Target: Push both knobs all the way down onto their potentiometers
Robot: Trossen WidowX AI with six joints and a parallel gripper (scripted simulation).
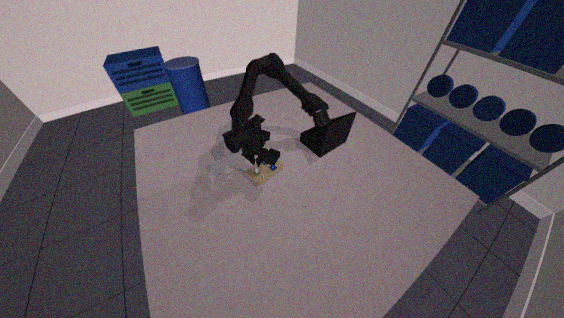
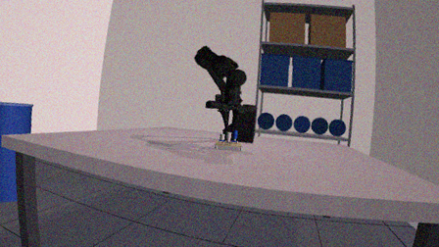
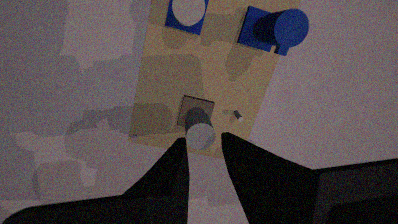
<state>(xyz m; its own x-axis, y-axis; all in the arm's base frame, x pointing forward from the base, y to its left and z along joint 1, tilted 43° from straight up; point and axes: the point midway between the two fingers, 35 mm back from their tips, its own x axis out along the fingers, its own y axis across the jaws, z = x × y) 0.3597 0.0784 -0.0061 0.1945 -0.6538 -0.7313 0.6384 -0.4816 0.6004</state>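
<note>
Right now the grey knob is 3 cm below my gripper tip. Round my gripper tip: blue knob (7 cm behind, 2 cm below).
</note>
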